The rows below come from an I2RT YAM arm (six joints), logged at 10 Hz.
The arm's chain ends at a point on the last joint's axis. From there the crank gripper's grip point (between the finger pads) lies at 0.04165 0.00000 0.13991 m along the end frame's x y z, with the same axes.
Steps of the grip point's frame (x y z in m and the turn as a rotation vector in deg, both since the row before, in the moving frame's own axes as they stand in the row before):
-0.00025 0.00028 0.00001 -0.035 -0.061 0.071
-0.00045 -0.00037 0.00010 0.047 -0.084 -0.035
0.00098 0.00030 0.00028 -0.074 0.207 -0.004
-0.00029 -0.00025 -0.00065 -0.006 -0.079 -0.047
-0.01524 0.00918 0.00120 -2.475 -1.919 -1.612
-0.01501 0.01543 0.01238 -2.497 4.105 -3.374
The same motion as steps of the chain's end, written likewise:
-0.00010 0.00014 -0.00003 -0.035 -0.061 0.071
-0.00024 -0.00023 0.00004 0.047 -0.084 -0.035
0.00047 0.00012 0.00043 -0.074 0.207 -0.004
-0.00010 -0.00023 -0.00071 -0.006 -0.079 -0.047
-0.01060 0.00422 -0.00001 -2.475 -1.919 -1.612
-0.02502 0.01215 0.01580 -2.497 4.105 -3.374

